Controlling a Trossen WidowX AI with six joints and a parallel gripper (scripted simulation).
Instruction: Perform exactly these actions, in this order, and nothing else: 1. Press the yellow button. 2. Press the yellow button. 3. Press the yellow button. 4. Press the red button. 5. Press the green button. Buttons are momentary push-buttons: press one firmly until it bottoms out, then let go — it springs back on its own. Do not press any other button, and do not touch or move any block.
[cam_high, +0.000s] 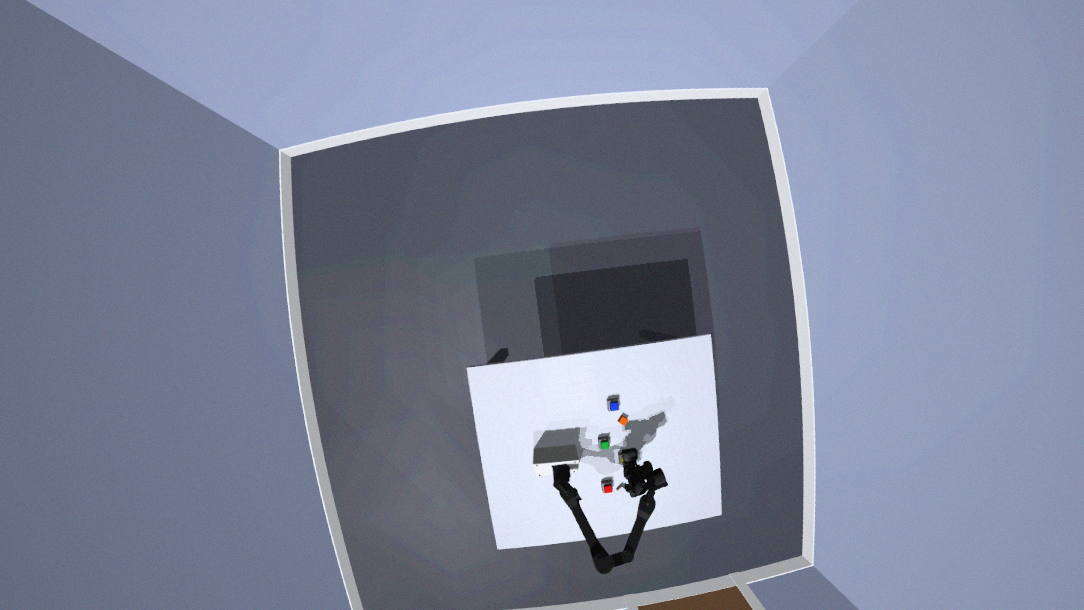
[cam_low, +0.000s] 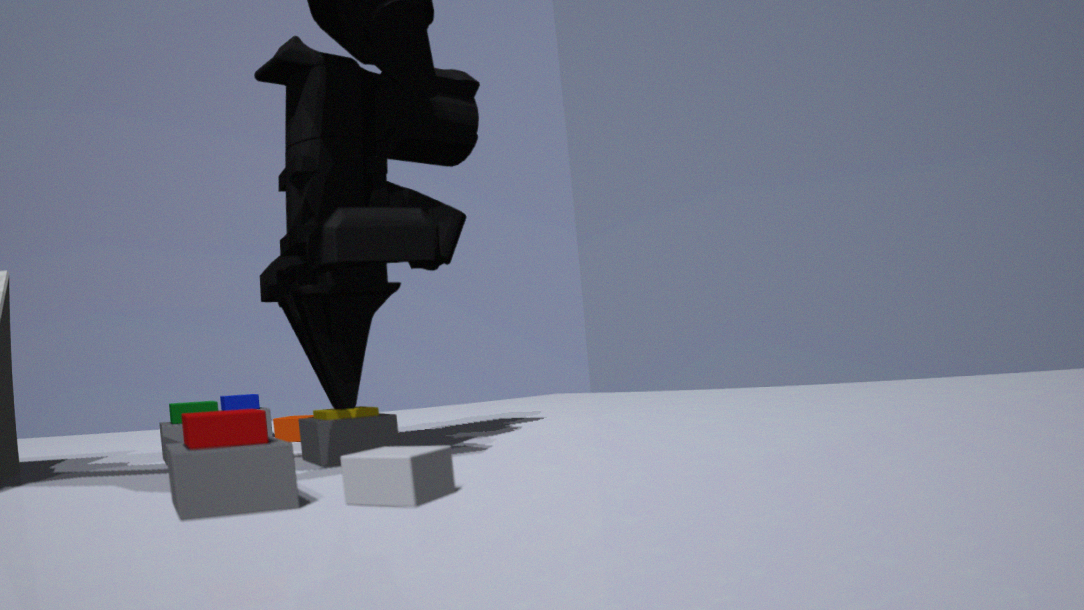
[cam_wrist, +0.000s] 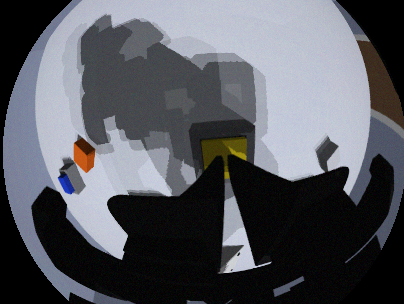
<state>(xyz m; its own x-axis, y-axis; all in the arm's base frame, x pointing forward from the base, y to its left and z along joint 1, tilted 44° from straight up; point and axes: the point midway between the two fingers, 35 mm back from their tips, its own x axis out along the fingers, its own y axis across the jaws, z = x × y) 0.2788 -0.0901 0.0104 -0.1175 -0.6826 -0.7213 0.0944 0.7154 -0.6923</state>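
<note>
Now: gripper tip 1 cm above the yellow button. Also, from my gripper tip: green button: 8 cm behind, 9 cm to the left; grey block: 4 cm behind, 15 cm to the right, 2 cm below; red button: 10 cm behind, 12 cm to the right.
</note>
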